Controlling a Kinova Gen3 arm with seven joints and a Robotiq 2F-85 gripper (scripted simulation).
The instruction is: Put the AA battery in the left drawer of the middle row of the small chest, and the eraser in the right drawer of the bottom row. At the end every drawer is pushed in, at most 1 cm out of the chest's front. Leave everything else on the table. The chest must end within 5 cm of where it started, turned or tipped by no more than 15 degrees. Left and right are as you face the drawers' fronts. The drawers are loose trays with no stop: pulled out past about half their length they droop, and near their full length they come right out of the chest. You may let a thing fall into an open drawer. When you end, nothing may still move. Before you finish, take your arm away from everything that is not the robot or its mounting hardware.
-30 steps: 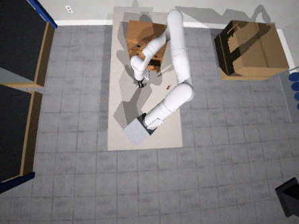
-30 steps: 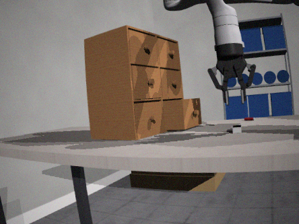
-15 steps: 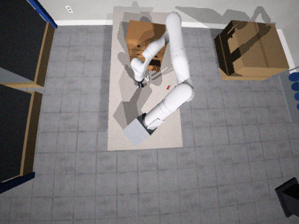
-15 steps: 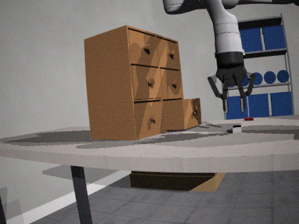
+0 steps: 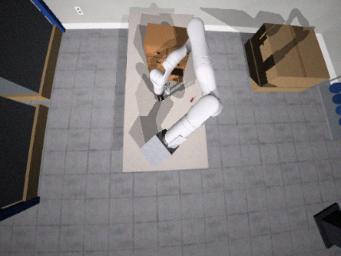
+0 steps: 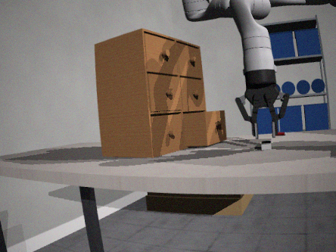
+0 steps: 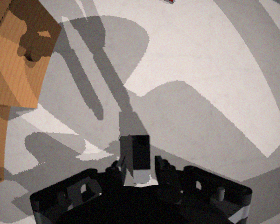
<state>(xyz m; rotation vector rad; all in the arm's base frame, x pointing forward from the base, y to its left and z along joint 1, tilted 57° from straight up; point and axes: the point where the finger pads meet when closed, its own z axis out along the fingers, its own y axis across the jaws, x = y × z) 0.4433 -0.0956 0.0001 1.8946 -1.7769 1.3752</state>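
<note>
My gripper is now 40 mm above the eraser and 10 mm to the right of it. From my hand the other things lie so: red AA battery: 290 mm ahead, 110 mm to the right, 80 mm above.
</note>
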